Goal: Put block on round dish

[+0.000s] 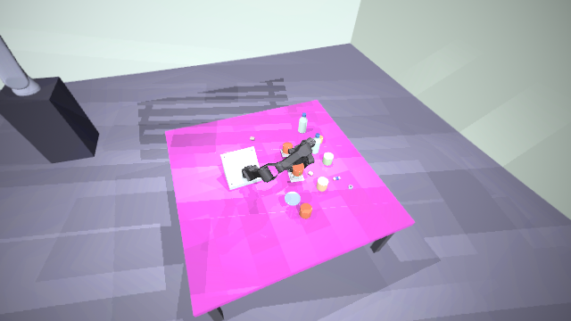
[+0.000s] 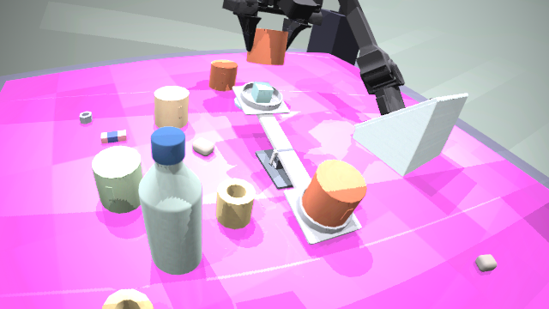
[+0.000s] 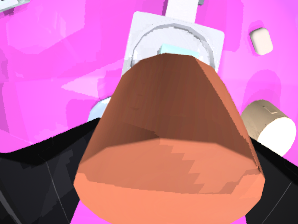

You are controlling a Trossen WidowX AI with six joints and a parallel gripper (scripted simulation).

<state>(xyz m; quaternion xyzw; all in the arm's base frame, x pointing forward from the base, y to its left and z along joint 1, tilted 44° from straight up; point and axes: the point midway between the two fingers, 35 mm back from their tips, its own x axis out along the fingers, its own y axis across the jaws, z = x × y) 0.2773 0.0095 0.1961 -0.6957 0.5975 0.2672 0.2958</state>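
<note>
My gripper tip is 7 cm above the light blue block, 2 cm to the right of it and 1 cm short of it. Round my gripper tip: orange cup (2 cm to the right, 1 cm above); round dish (16 cm below, 9 cm to the right, 5 cm behind); balance (15 cm to the left, 12 cm below, 2 cm ahead).
</note>
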